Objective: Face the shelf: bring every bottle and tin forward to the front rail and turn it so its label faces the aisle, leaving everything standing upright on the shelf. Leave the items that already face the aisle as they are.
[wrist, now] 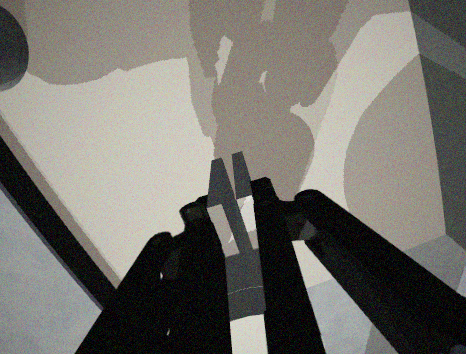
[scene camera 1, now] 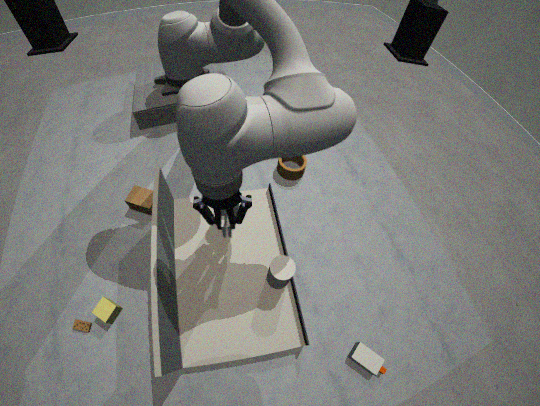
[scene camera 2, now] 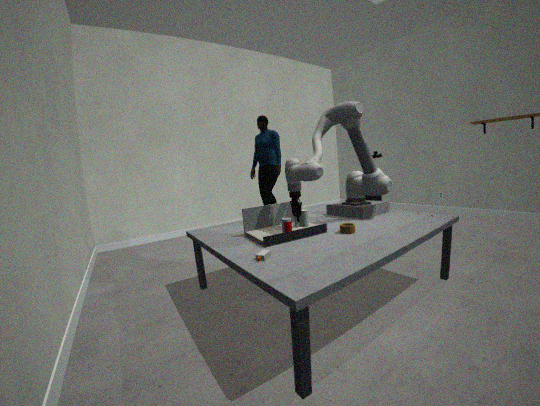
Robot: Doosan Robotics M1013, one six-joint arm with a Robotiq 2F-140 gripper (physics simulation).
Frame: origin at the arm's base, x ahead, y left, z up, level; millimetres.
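Seen in the pictures: gripper, between the fingertips: (wrist: 233, 174) (scene camera 1: 227, 232) (scene camera 2: 297, 226); arm's base, origin of its link: (scene camera 2: 356, 203).
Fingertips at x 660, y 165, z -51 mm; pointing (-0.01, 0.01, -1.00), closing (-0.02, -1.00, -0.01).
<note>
Offsets run from my fingertips to a thing's top centre. "spot": to the spot under its first point.
A tin @[137 mm ahead, 123 mm left, 94 mm up] (scene camera 1: 282, 269) (scene camera 2: 287, 225) (wrist: 10, 50) stands upright at the front rail @[spot: 21 mm back, 140 mm left, 14 mm up] (scene camera 1: 277, 220) (scene camera 2: 305, 233) (wrist: 50, 220); scene camera 2 shows its red label toward the aisle. A second tin @[51 mm back, 6 mm left, 105 mm up] (scene camera 2: 304, 218) (wrist: 247, 302), grey with a white top, stands on the shelf (scene camera 1: 230, 345); no red shows on it. The arm hides it in scene camera 1. My gripper (scene camera 1: 226, 233) (scene camera 2: 297, 222) (wrist: 233, 174) is shut, its fingertips almost together over the board, with no tin between them. The second tin is beside the fingers, partly hidden behind the black finger links in the wrist view.
The shelf's upright back panel @[spot: 146 mm ahead, 136 mm right, 75 mm up] (scene camera 1: 167, 280) (scene camera 2: 260, 218) runs along its rear. An orange ring @[243 mm back, 220 mm left, 10 mm up] (scene camera 1: 291, 167) (scene camera 2: 347, 228), a white box @[376 mm ahead, 333 mm left, 12 mm down] (scene camera 1: 367, 357) (scene camera 2: 263, 254) with an orange end, a yellow block @[198 mm ahead, 323 mm right, 2 mm down] (scene camera 1: 106, 310), a brown piece @[236 mm ahead, 399 mm right, 32 mm down] (scene camera 1: 82, 326) and a wooden block @[125 mm back, 258 mm right, 10 mm up] (scene camera 1: 140, 198) lie around it. A person (scene camera 2: 267, 155) stands beyond the table.
</note>
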